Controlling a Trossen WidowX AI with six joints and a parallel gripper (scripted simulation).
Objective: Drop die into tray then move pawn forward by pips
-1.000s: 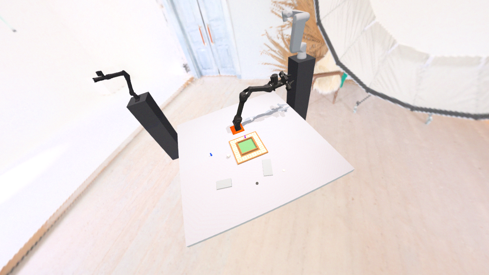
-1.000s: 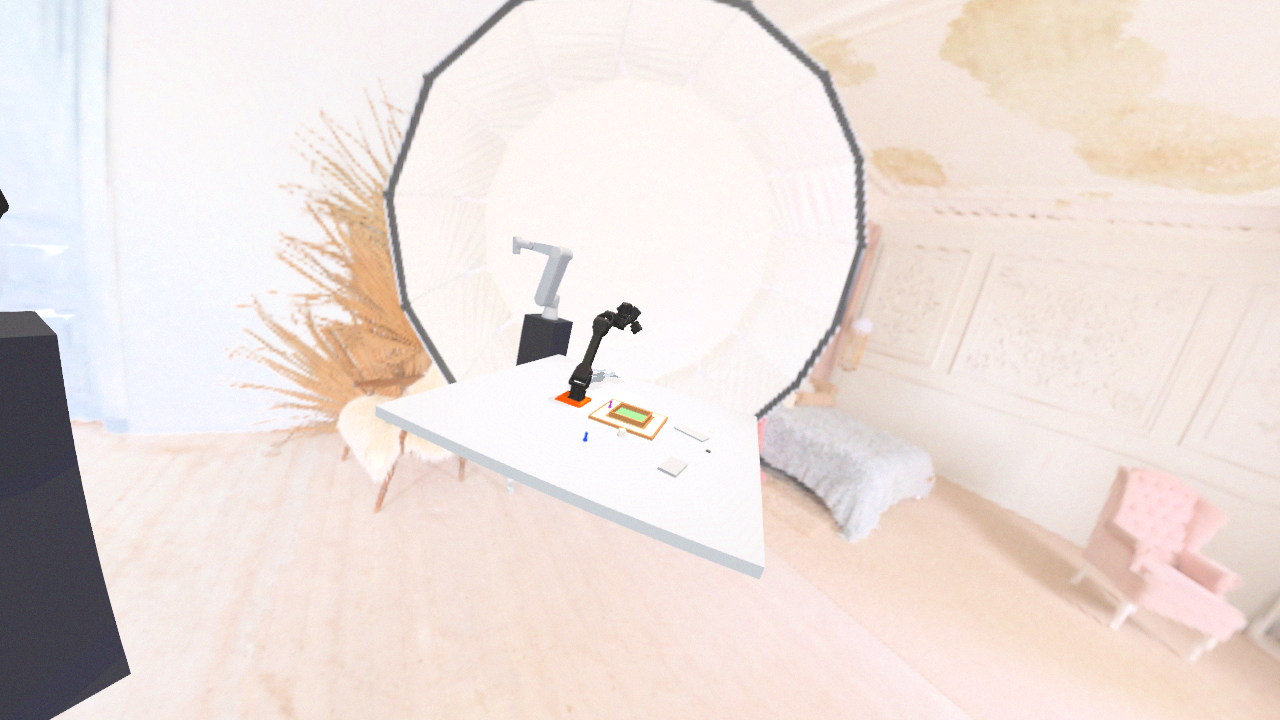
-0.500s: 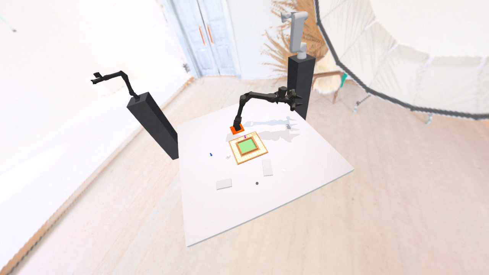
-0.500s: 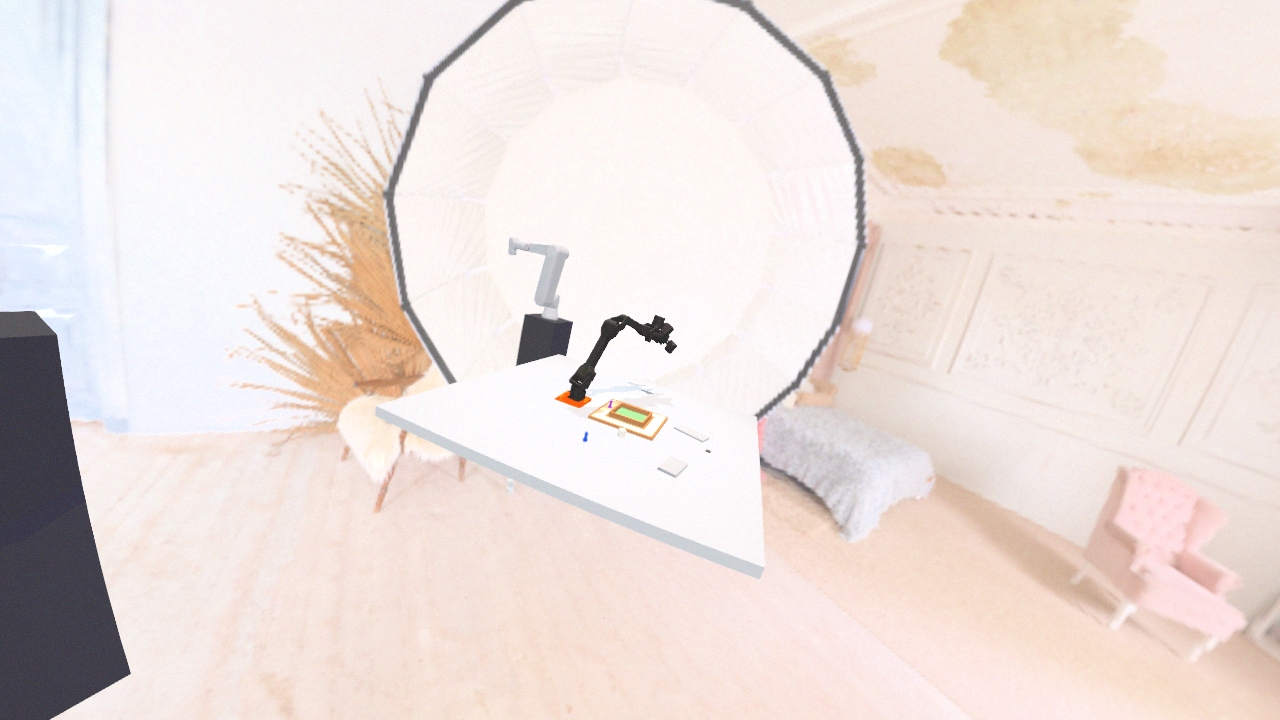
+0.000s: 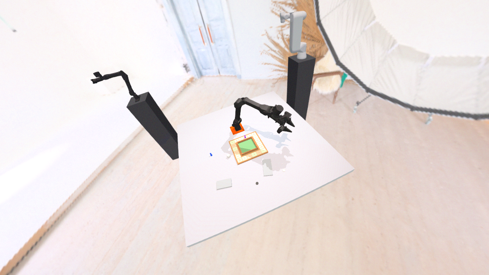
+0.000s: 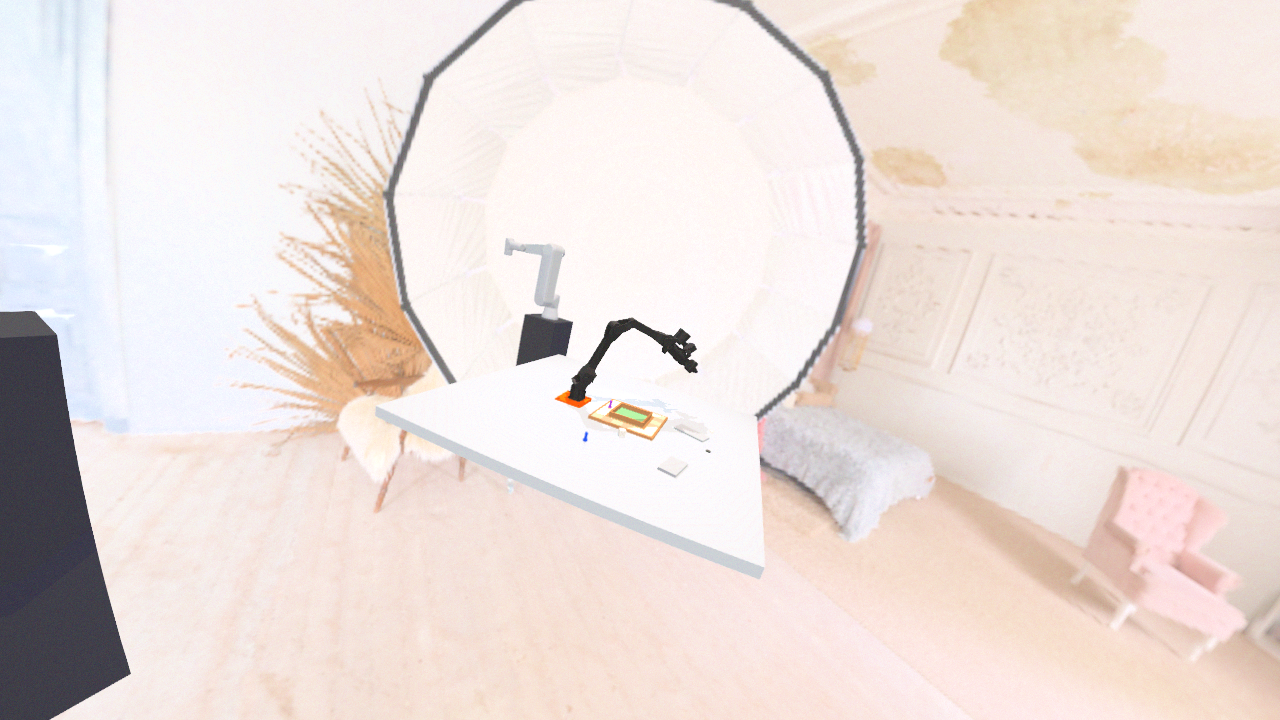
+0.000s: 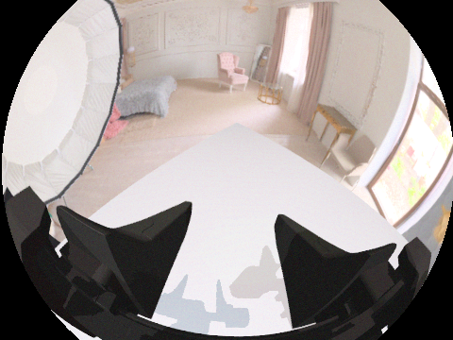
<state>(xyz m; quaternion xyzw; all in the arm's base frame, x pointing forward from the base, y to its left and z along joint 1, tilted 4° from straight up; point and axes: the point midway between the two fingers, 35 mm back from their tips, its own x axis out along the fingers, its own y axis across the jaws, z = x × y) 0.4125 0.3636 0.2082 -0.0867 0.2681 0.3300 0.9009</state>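
The white die lies 54 cm to the right of my gripper tip, 21 cm below it and 13 cm behind it. Also, from my gripper tip: purple pawn (34 cm to the right, 28 cm behind, 19 cm below); then dark disc (40 cm to the right, 22 cm below, 20 cm ahead); then white piece (22 cm below, 18 cm ahead, 16 cm to the right).
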